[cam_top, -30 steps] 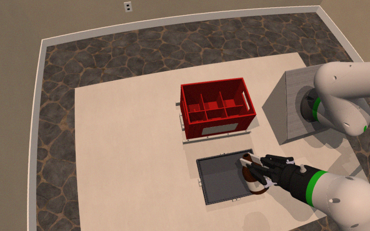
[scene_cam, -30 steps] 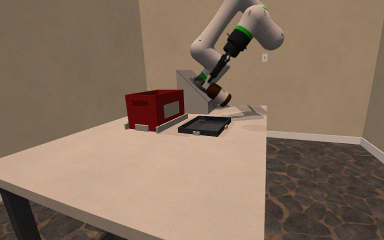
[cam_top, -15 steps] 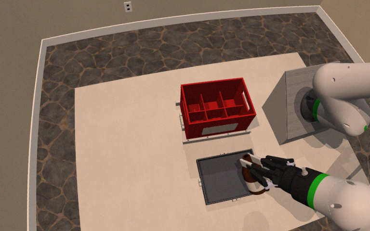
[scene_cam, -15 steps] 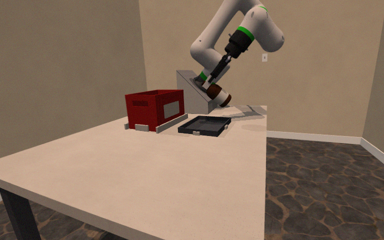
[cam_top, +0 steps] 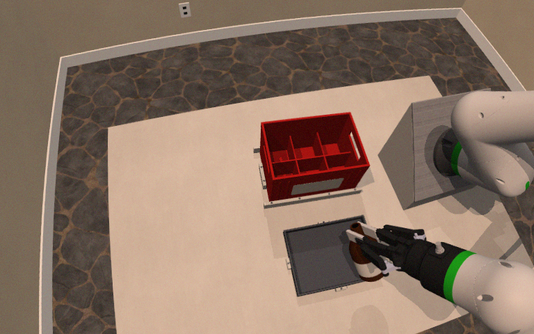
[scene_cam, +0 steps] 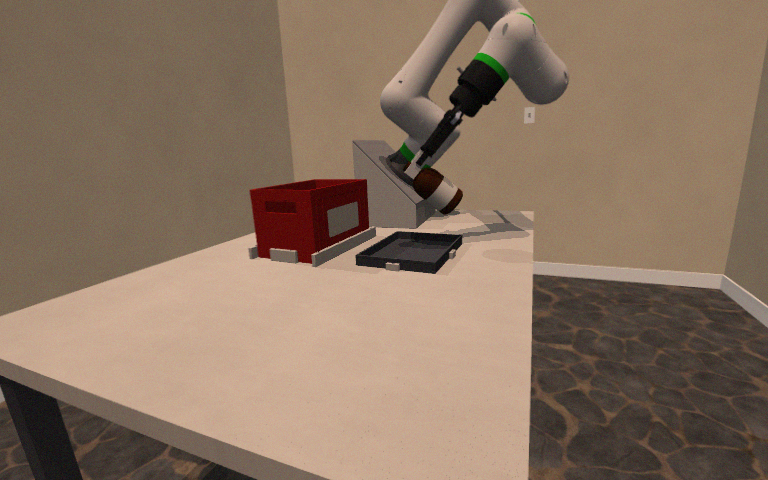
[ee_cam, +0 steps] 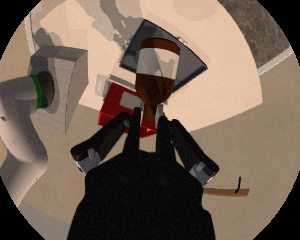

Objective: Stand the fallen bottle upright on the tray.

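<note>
My gripper is now 1 cm past the brown bottle, 3 cm to the right of it and 5 cm above it. Round my hand: red crate: 1 cm behind, 29 cm to the right, 14 cm below; then dark grey tray: 3 cm ahead, 1 cm to the right, 21 cm below.
</note>
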